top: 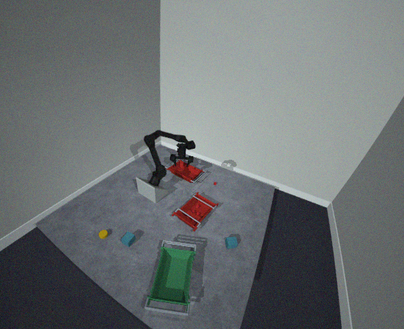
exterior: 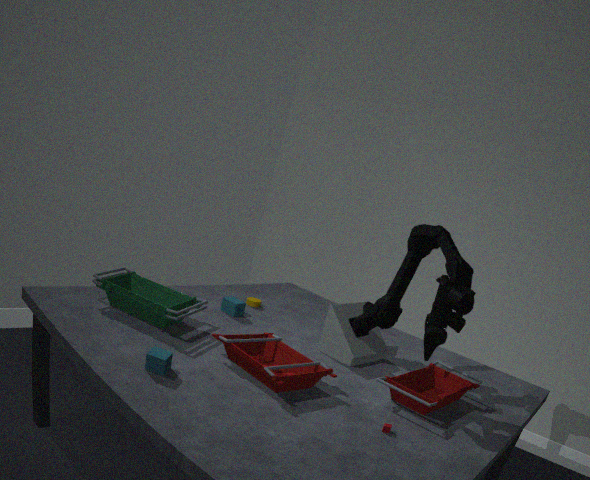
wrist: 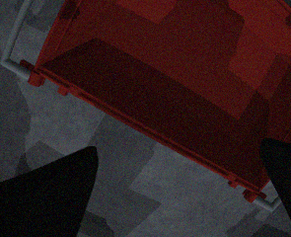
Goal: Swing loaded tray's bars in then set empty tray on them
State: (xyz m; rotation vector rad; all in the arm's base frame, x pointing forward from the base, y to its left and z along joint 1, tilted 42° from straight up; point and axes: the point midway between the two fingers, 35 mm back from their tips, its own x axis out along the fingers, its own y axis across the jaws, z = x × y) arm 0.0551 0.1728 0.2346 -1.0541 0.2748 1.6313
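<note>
Now: gripper tip 60 mm to the right of the red tray and 80 mm above it. Round my gripper tip: small red block 290 mm ahead, 100 mm to the left, 110 mm below; then yellow disc 60 mm behind, 730 mm to the right, 110 mm below.
</note>
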